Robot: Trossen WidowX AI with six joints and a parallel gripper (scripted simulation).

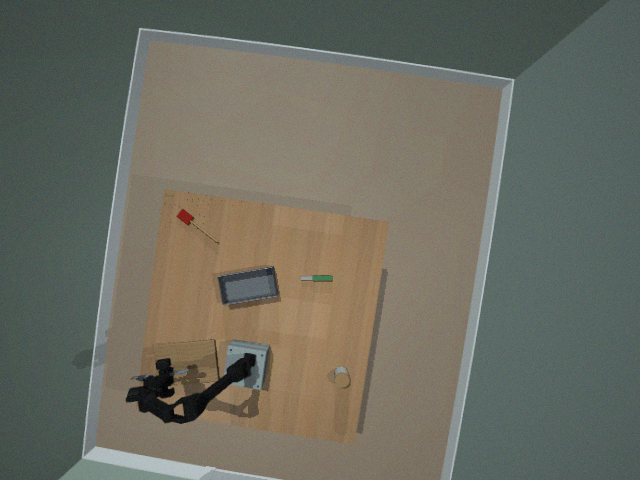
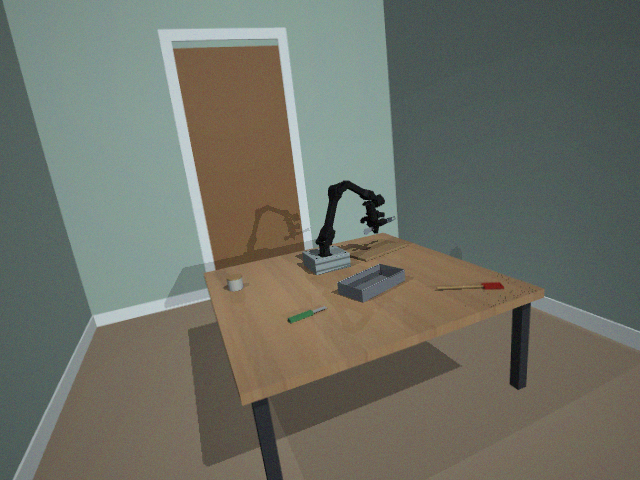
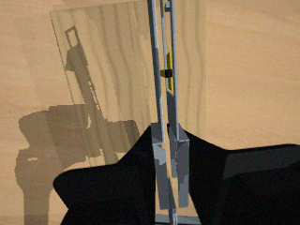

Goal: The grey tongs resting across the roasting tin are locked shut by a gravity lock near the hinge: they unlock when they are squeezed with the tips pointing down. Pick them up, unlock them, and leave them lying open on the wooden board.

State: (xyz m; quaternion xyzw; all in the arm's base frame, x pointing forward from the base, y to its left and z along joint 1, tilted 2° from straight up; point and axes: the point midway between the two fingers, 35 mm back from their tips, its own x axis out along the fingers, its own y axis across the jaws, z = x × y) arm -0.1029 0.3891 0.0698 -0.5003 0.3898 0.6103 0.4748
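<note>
Right now the wooden board is 100 mm below my gripper tip, 20 mm to the right of it and 20 mm behind it. Also, from my gripper tip: grey roasting tin 490 mm ahead, 320 mm to the right, 80 mm below; then yellow lock piece 50 mm above, 40 mm to the left, 10 mm behind; then red spatula 780 mm ahead, 100 mm below, 40 mm to the left.
</note>
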